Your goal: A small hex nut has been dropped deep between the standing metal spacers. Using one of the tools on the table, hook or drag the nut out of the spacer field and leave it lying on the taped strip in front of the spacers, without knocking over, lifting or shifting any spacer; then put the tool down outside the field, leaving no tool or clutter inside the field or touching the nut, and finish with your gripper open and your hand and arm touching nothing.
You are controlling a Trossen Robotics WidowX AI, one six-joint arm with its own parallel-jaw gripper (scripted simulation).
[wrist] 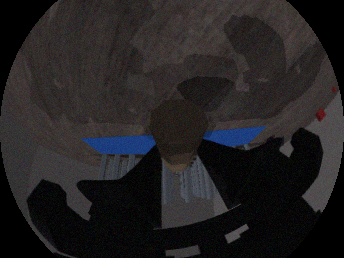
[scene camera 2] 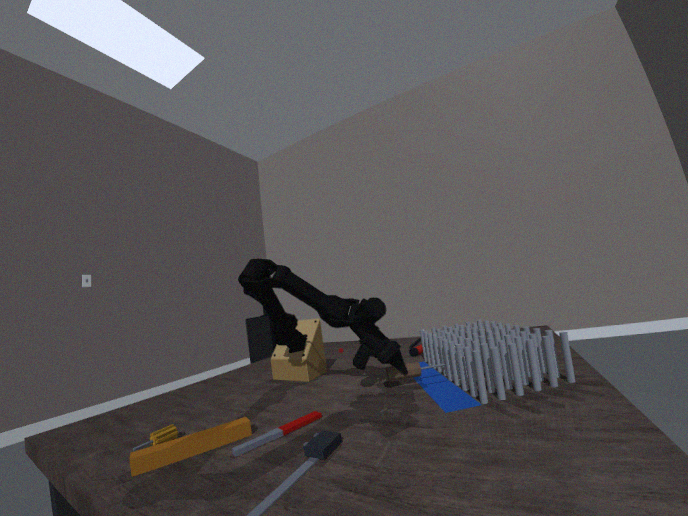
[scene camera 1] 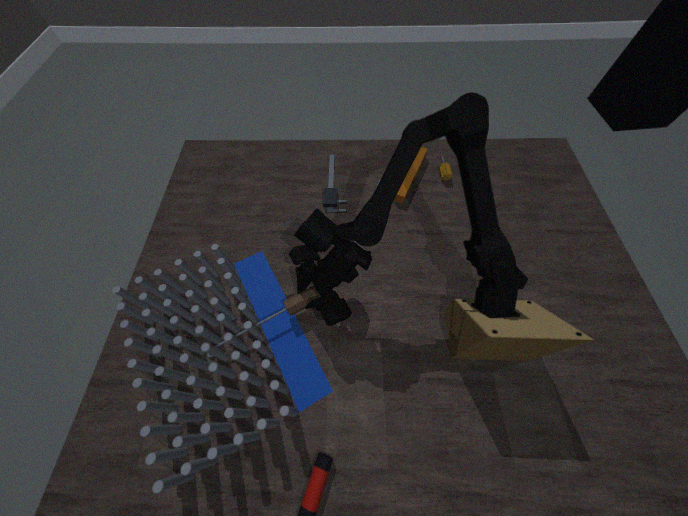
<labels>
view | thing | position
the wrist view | my gripper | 176, 144
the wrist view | blue taped strip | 136, 144
</labels>
